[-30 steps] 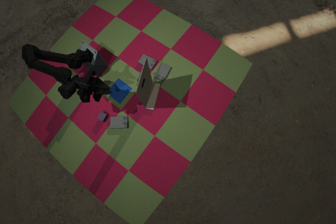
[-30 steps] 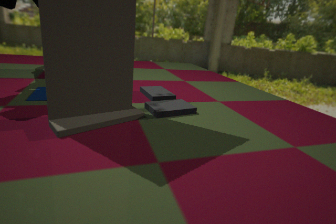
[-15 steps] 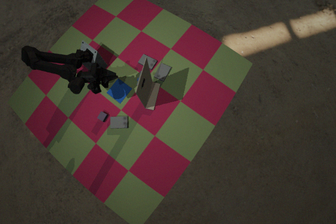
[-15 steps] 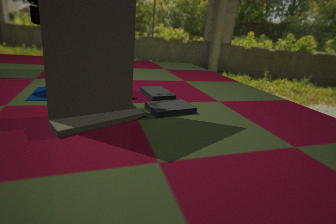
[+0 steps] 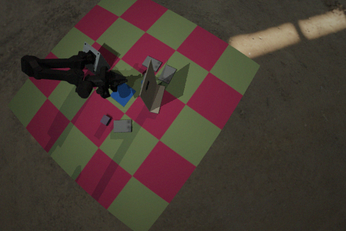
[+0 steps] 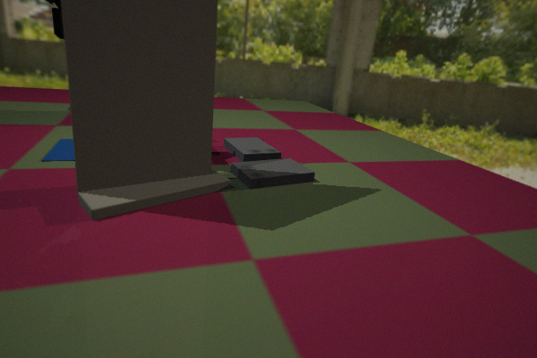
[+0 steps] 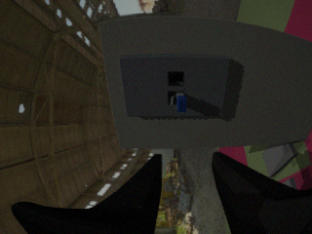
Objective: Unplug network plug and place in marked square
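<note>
My gripper tip is now 8 cm short of the plug and 5 cm to the right of it. The rest, counted from my gripper tip: panel 10 cm ahead, 5 cm to the left, 11 cm below; then blue marked square 8 cm behind, 5 cm to the right, 26 cm below.
</note>
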